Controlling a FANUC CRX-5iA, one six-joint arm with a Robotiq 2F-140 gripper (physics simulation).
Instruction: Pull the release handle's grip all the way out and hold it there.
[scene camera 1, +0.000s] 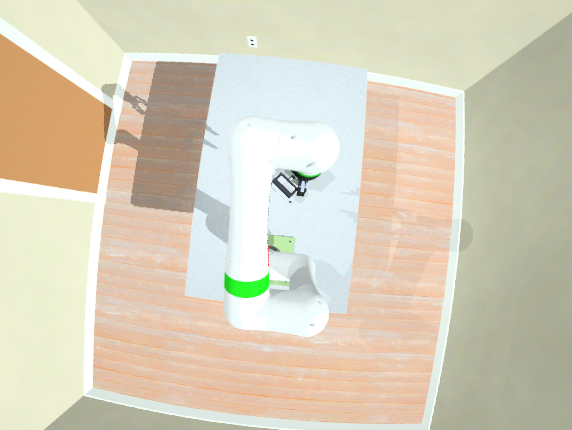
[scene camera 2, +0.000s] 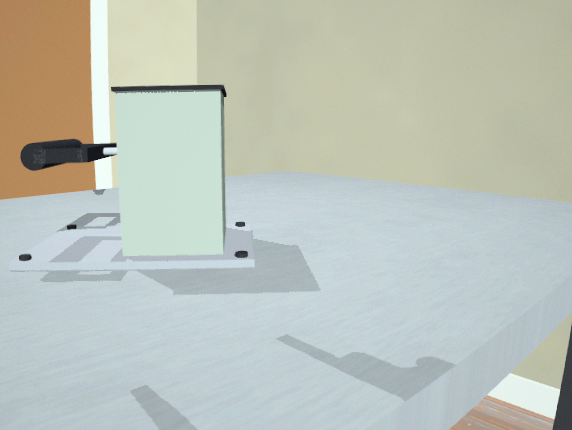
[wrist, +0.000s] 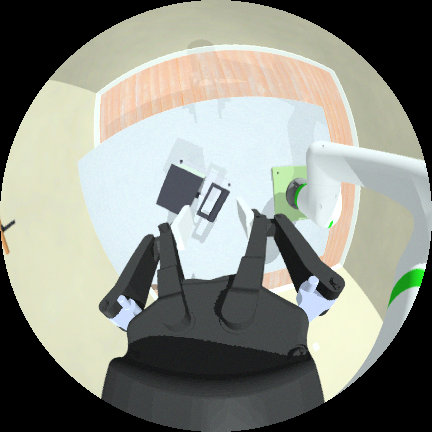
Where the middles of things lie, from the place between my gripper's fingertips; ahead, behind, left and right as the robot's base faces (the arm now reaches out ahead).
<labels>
Right now the bolted base plate (wrist: 210, 177) is 370 mm below my hand, 70 mm ahead of it and 30 mm to the left of it.
</labels>
